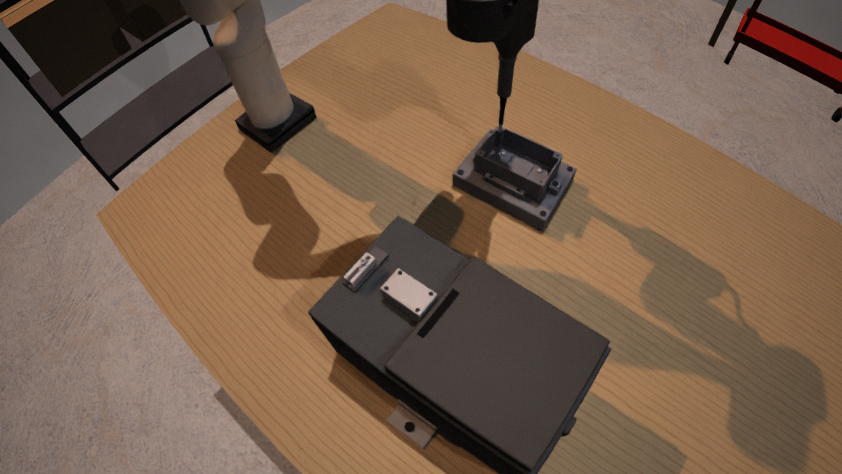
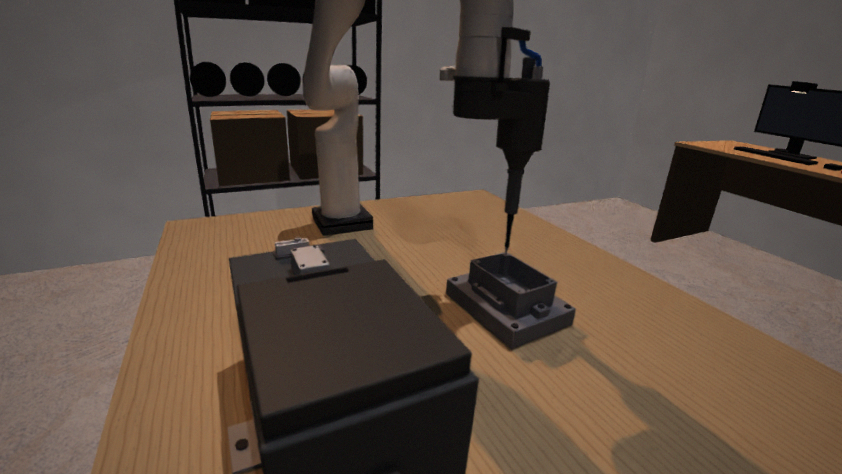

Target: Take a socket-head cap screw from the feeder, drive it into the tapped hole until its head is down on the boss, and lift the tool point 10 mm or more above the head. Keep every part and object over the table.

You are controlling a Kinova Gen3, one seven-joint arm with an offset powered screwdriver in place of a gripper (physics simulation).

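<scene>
The screwdriver, my gripper (image 1: 501,122) (image 2: 507,246), points straight down at the back left corner of an open dark grey box (image 1: 513,171) (image 2: 503,289). A tiny light grey socket-head cap screw (image 1: 500,127) (image 2: 506,252) shows at the bit's tip, upright, at the corner boss; whether it has entered the hole is too small to tell. The box sits on a dark fixture plate (image 1: 465,179) (image 2: 545,329). The dark screw feeder (image 1: 494,353) (image 2: 347,335) stands apart from it, with a small metal pickup block (image 1: 360,269) (image 2: 292,246) on its lower deck.
A pale plate with dark screws (image 1: 408,291) (image 2: 309,257) sits on the feeder. The arm's black base (image 1: 276,130) (image 2: 343,221) is at the table's back. A small nut-like block (image 1: 555,186) (image 2: 540,309) sits beside the box. A dark shelf unit (image 2: 379,117) stands behind the table.
</scene>
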